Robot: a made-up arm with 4 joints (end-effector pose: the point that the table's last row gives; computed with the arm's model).
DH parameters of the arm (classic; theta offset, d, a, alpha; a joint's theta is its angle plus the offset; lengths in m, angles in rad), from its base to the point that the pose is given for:
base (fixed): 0 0 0 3.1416
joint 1: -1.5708 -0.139 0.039 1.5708
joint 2: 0 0.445 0.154 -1.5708
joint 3: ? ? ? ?
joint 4: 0 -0.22 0.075 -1.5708
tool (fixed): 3.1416 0.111 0 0
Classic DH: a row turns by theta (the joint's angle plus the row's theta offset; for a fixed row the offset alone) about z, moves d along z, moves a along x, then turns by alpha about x.
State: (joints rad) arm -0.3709 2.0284 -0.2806 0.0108
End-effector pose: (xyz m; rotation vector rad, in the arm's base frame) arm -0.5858 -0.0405 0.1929 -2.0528 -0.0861 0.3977
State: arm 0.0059 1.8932 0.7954 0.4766
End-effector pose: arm -0.6894 0.1275 0.0161 -1.5648 -0.4090 -0.9246
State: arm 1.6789 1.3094 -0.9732 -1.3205
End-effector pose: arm -0.0177 0.4002 0.2831 -0.5789 0.0205 -0.2563
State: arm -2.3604 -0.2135 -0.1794 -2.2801
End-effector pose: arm 0.4017 -0.3743 -0.0197 2.4578 -0.6352 0.9787
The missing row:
joint 3: -1.5708 0.014 0.11 -1.5708
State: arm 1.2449 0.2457 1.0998 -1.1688
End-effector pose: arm 0.0350 0.8042 0.0351 -1.5896 -0.5373 -1.8225
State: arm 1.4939 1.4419 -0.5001 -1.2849
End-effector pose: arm -0.0769 0.5437 0.2837 -1.0521 0.1012 -0.1511
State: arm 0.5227 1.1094 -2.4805 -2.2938
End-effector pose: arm -0.1619 0.1128 -0.1394 1.4133 -0.4865 0.7277
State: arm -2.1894 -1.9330 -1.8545 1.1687
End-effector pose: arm 0.2247 -0.1143 0.2723 -1.0570 0.0596 -2.3410
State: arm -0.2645 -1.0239 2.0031 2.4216
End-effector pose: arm -0.6822 0.0212 0.3091 -1.9286 -1.8915 0.1123
